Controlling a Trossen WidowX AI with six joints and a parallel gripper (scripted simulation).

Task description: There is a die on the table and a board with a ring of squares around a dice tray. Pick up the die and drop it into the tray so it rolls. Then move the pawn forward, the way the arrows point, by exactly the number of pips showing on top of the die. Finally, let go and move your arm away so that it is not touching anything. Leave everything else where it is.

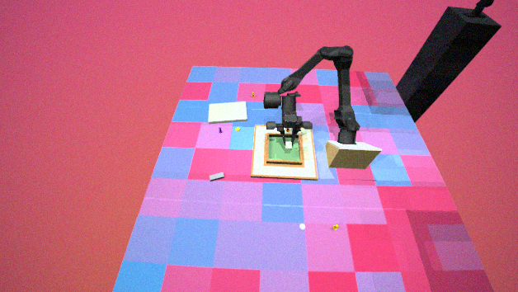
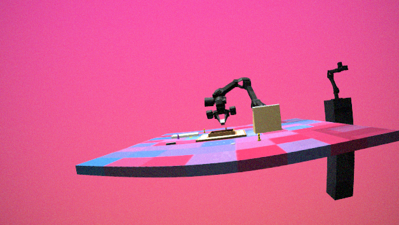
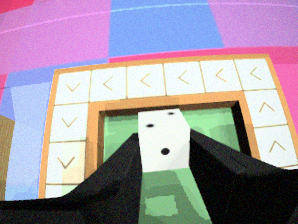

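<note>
Now: the orange pawn 14 cm to the right of my gripper tip, 6 cm below it and 1 cm behind it. From my gripper tip the other things lie so: grey block 30 cm ahead, 13 cm to the left, 8 cm below; then white disc 31 cm to the left, 8 cm below, 6 cm behind; then green dice tray 8 cm below, 3 cm to the right, 1 cm ahead.
</note>
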